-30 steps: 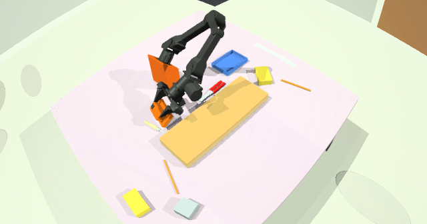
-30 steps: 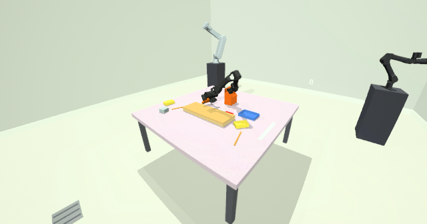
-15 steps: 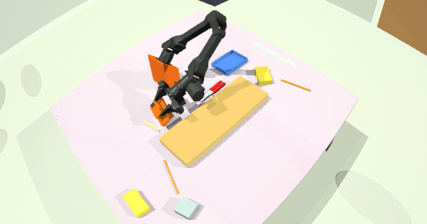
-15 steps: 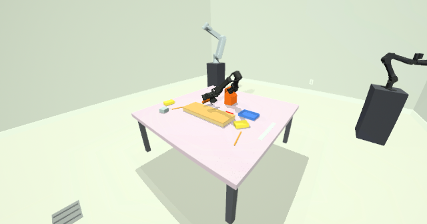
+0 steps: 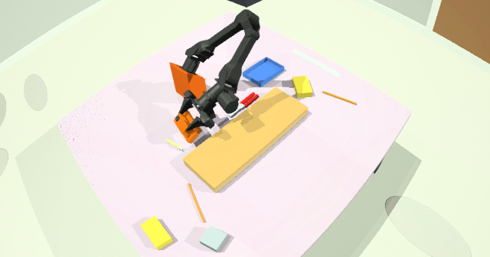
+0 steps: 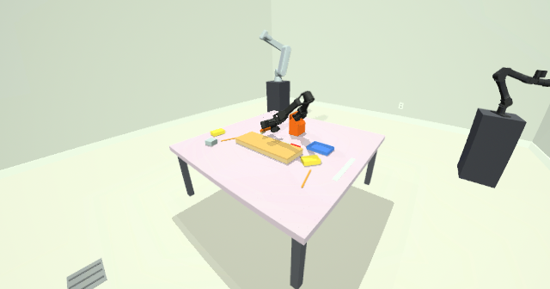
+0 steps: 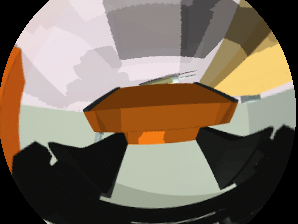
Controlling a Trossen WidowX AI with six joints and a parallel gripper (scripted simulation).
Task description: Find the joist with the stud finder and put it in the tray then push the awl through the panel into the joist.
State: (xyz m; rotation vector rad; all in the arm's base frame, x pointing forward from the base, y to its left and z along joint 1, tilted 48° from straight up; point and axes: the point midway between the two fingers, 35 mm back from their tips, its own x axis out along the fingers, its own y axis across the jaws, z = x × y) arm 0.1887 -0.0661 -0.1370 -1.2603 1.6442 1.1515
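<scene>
Now: the awl 9 cm below my gripper tip, 5 cm to the right of it and 2 cm ahead of it. Also, from my gripper tip: blue tray (50 cm to the left, 8 cm below, 4 cm behind); then grey block (41 cm ahead, 22 cm to the right, 8 cm below); then orange stud finder (1 cm below, 1 cm behind).
</scene>
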